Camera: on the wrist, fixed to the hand. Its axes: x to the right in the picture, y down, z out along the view.
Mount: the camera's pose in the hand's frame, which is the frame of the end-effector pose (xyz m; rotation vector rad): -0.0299 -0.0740 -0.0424 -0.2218 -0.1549 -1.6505
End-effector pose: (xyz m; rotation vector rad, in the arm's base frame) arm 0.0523 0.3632 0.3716 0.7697 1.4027 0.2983
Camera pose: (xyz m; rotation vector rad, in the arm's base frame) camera -0.0118 0.3039 0.3482 -0.6556 1.3973 -0.8586
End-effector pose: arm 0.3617 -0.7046 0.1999 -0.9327 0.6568 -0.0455
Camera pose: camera 0.3322 -0.7713 0.2533 -1.4534 -0.4081 -1.3624
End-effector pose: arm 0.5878 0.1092 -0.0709 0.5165 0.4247 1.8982
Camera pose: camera 0.6324 0.1061 -0.1494 0.0340 0.3288 0.2921
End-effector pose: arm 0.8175 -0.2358 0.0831 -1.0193 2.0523 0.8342
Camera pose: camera 0.8810 -0.2928 0.1129 -2.0808 0.4557 0.1654
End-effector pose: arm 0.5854 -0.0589 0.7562 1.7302 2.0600 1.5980
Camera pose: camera 0.5193 -0.0992 0.7096 -0.1882 1.9426 0.8900
